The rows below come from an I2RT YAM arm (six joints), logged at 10 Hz.
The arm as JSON. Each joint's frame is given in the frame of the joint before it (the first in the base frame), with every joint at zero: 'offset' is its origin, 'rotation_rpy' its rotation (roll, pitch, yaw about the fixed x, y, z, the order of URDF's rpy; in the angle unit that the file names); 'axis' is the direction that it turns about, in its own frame. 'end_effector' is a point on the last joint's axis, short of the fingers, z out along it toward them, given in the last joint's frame.
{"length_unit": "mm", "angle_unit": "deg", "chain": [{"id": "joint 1", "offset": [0.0, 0.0, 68.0], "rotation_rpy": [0.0, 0.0, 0.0], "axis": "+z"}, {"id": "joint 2", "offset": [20.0, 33.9, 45.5], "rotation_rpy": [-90.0, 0.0, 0.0], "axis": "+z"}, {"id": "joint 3", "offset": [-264.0, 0.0, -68.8], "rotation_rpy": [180.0, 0.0, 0.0], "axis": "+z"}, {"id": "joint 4", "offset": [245.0, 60.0, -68.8], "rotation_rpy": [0.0, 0.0, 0.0], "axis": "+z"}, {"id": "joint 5", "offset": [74.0, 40.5, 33.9], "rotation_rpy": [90.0, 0.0, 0.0], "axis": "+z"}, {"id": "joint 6", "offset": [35.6, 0.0, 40.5], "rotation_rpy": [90.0, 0.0, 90.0], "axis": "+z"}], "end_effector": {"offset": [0.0, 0.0, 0.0], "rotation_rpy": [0.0, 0.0, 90.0]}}
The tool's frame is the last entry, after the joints.
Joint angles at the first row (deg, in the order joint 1, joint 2, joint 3, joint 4, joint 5, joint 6):
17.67, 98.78, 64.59, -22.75, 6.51, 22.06
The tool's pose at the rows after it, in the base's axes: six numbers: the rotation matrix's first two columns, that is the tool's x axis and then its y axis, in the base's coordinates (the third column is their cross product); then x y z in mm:
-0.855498, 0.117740, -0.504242, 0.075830, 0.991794, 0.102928, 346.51, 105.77, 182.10
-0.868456, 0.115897, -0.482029, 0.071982, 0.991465, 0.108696, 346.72, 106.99, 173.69
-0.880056, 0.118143, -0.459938, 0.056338, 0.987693, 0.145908, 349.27, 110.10, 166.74
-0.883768, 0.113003, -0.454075, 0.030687, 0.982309, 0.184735, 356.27, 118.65, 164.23
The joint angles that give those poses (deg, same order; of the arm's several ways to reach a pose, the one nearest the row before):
17.58, 101.68, 65.65, -23.55, 6.15, 21.89
17.67, 102.83, 65.30, -23.29, 5.28, 22.06
17.75, 104.23, 65.48, -22.50, 2.65, 22.41
18.45, 106.17, 67.23, -21.71, 0.35, 22.76

